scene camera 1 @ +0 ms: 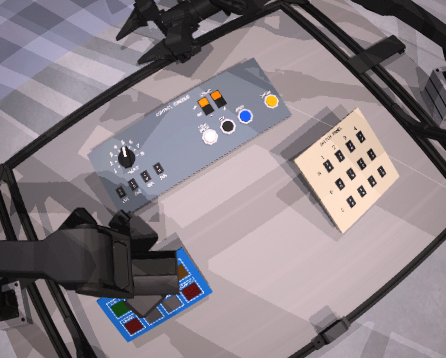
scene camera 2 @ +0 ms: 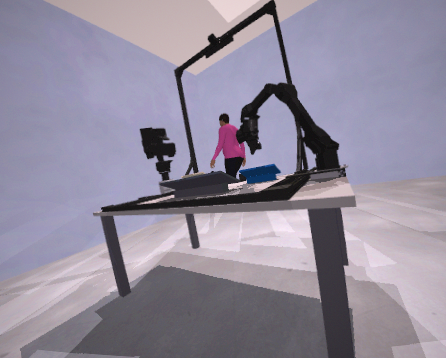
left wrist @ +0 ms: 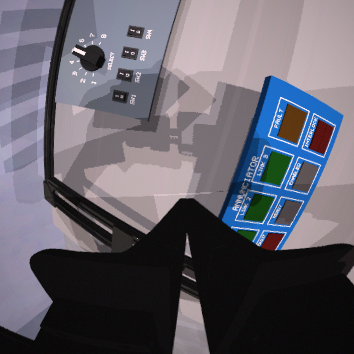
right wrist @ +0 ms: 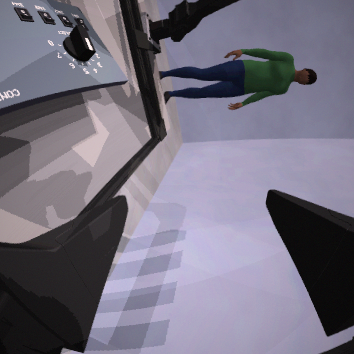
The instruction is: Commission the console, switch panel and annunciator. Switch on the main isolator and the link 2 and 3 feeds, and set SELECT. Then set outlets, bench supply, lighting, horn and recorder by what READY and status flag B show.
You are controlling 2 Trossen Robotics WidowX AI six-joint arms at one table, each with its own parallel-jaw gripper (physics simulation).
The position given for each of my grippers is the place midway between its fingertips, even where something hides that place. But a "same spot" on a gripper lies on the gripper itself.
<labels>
my right gripper: scene camera 1; scene camera 2; right wrist 197,199; not seen in the left wrist view (out of frame)
same spot on my right gripper: (scene camera 1: 160,51) = (scene camera 2: 167,160)
</labels>
